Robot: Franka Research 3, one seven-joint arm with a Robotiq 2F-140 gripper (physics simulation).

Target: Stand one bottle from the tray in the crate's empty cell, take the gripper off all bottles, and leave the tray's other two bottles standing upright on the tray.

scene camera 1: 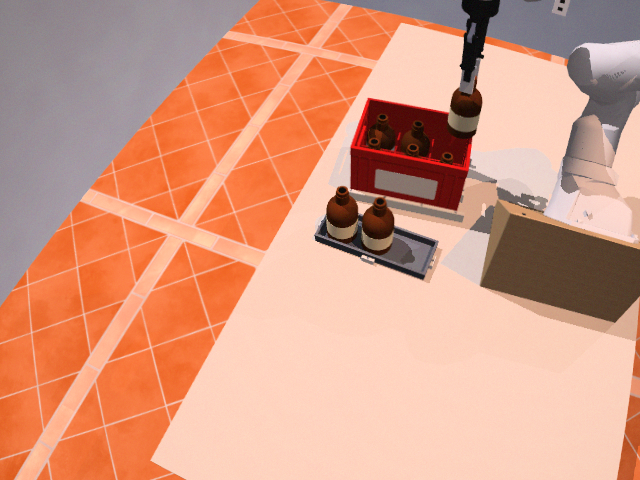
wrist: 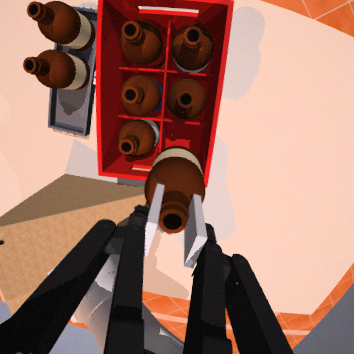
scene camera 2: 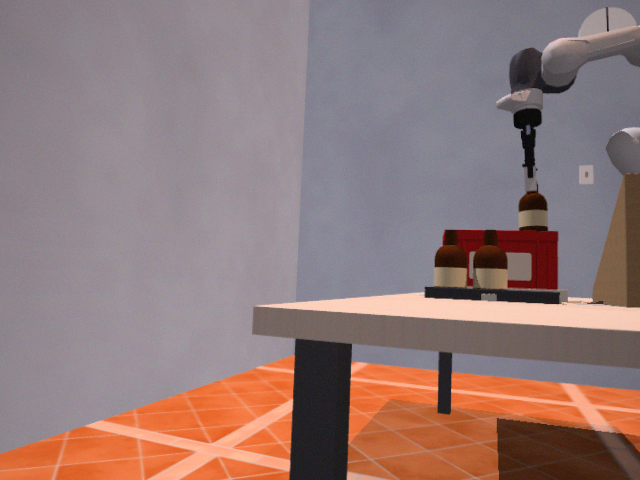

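Observation:
My gripper [scene camera 1: 467, 85] [scene camera 2: 530, 186] [wrist: 174, 201] is shut on the neck of a brown bottle [scene camera 1: 464, 113] [scene camera 2: 532, 211] [wrist: 175, 175] with a cream label. The bottle hangs upright, its base around or above rim height, at the right end of the red crate [scene camera 1: 362, 178] [scene camera 2: 547, 258] [wrist: 107, 110]. In the wrist view it partly covers the crate's empty cell [wrist: 182, 131]. Its exact offset from that cell is hard to tell. The dark tray [scene camera 1: 424, 248] [scene camera 2: 537, 296] [wrist: 75, 120] holds two upright bottles, one [scene camera 1: 342, 211] [scene camera 2: 450, 263] [wrist: 62, 25] at the end and one [scene camera 1: 377, 224] [scene camera 2: 490, 263] [wrist: 60, 70] beside it.
Several brown bottles fill the crate's other cells, among them one [wrist: 186, 95] beside the empty cell and one [wrist: 136, 136] across the divider. A wooden block [scene camera 1: 563, 263] [scene camera 2: 615, 258] [wrist: 60, 215] stands near the crate's right end, by the arm's base.

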